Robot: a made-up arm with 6 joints.
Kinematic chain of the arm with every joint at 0, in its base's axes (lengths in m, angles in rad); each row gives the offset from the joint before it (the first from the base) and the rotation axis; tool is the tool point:
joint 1: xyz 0 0 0.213 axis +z
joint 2: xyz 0 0.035 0 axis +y
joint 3: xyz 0 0 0.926 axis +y
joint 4: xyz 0 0 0.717 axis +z
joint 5: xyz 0 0 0 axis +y
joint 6: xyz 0 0 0.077 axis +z
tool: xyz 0 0 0
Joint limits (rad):
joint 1: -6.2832..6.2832
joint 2: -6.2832..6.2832
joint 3: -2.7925..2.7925
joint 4: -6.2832..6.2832
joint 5: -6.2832..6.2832
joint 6: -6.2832..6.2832
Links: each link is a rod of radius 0.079 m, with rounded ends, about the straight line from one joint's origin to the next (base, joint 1, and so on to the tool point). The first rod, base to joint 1, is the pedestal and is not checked.
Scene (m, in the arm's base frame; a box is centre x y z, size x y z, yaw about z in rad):
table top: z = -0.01
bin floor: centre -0.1 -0.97 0 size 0.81 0.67 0.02 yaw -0.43
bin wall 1: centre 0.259 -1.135 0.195 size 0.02 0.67 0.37 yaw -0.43
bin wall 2: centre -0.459 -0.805 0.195 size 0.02 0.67 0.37 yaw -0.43
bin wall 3: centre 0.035 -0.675 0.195 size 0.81 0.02 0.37 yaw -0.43
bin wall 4: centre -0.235 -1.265 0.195 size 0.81 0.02 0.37 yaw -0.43
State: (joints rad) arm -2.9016 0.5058 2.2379 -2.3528 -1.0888 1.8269
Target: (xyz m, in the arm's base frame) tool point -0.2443 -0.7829 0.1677
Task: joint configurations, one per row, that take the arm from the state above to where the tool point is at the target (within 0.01 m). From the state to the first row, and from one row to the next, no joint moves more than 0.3 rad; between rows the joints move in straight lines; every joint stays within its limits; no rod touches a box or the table.
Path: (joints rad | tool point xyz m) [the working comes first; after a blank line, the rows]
Joints at the target: -1.9787 0.7398 2.0855 -2.2912 -1.0899 1.8269
Straight joint move there: touches bin wall 2.

1: -2.7975 0.5049 2.0244 -2.3762 -1.0059 1.8949 | -0.7688 -0.3605 0.3760
2: -2.6934 0.5040 1.8109 -2.3996 -0.9230 1.9629 | -0.8485 -0.4928 0.4735
3: -2.4556 0.4310 1.8627 -2.3607 -0.9879 1.9176 | -0.6658 -0.6487 0.5177
4: -2.2178 0.3581 1.9145 -2.3217 -1.0528 1.8722 | -0.4585 -0.7462 0.5579
5: -1.9801 0.2852 1.9663 -2.2827 -1.1176 1.8269 | -0.2443 -0.7829 0.5940
6: -1.9794 0.5125 2.0259 -2.2870 -1.1038 1.8269 | -0.2554 -0.8084 0.3754
7: -1.9787 0.7398 2.0855 -2.2912 -1.0899 1.8269 | -0.2443 -0.7829 0.1677

